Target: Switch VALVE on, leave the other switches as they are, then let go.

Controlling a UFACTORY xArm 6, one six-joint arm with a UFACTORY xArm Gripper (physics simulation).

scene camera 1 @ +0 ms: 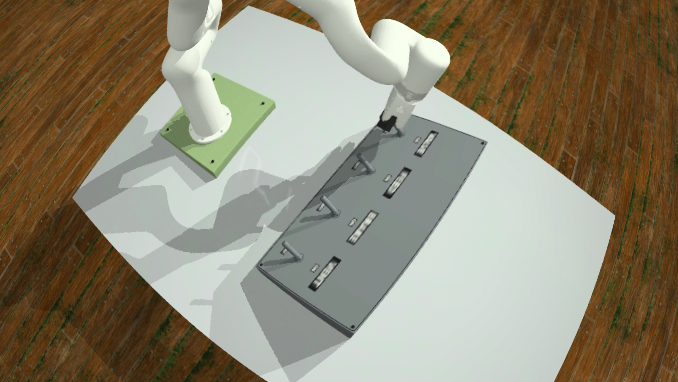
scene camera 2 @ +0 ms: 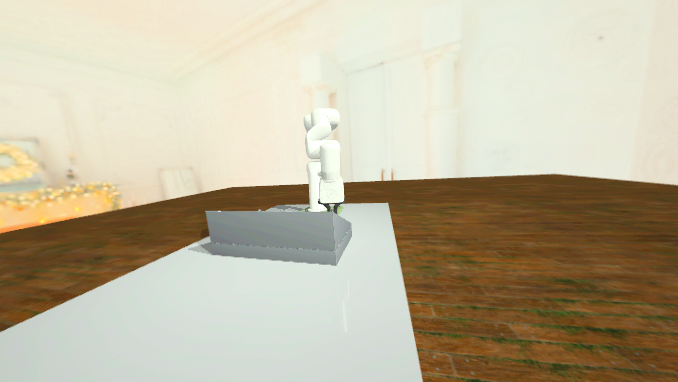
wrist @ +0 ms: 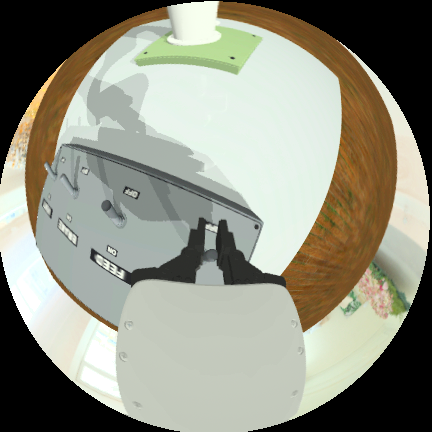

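Seen in the pictures: gripper, fingertip midpoint: (scene camera 1: 384, 124) (wrist: 210, 228); arm's base, link origin: (scene camera 1: 210, 124) (scene camera 2: 317, 209).
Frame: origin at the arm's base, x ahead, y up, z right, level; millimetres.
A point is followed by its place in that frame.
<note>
The grey switch panel (scene camera 1: 425, 210) @[x 575, y 135, z -92 mm] (scene camera 2: 270, 230) @[x 612, y 85, z -87 mm] (wrist: 160, 240) @[x 424, y 66, z -185 mm] carries a row of levers. The VALVE lever (scene camera 1: 399, 132) @[x 420, y 77, z -235 mm] (wrist: 211, 255) @[x 390, y 103, z -239 mm] is at the end beyond FEED; its blurred label (scene camera 1: 426, 144) @[x 489, y 97, z -239 mm] shows in scene camera 1. My gripper (scene camera 1: 387, 124) @[x 379, y 72, z -233 mm] (scene camera 2: 332, 207) @[x 379, y 72, z -233 mm] (wrist: 210, 228) @[x 379, y 72, z -233 mm] is shut on this lever, with the black fingers on both sides of it. The visible part leans toward the OFF side; the fingers partly hide it. The FEED lever (scene camera 1: 366, 164) @[x 414, y 87, z -118 mm] (wrist: 114, 212) @[x 403, y 88, z -125 mm], BRAKE lever (scene camera 1: 330, 206) @[x 416, y 88, z 1 mm] (wrist: 69, 185) @[x 411, y 84, z -5 mm] and VENT lever (scene camera 1: 293, 251) @[x 420, y 88, z 120 mm] (wrist: 50, 170) @[x 414, y 84, z 115 mm] lean toward OFF.
The panel stands on a white table (scene camera 1: 500, 240) @[x 775, y -26, z -224 mm] (scene camera 2: 225, 320) @[x 874, y -25, z -141 mm] (wrist: 270, 125) @[x 186, y -26, z -264 mm]. The arm's green base plate (scene camera 1: 245, 107) @[x 47, y 2, z -95 mm] (wrist: 220, 50) @[x 60, y 3, z -98 mm] is across from the panel's OFF side. The FEED lever is the nearest neighbour to my fingers.
</note>
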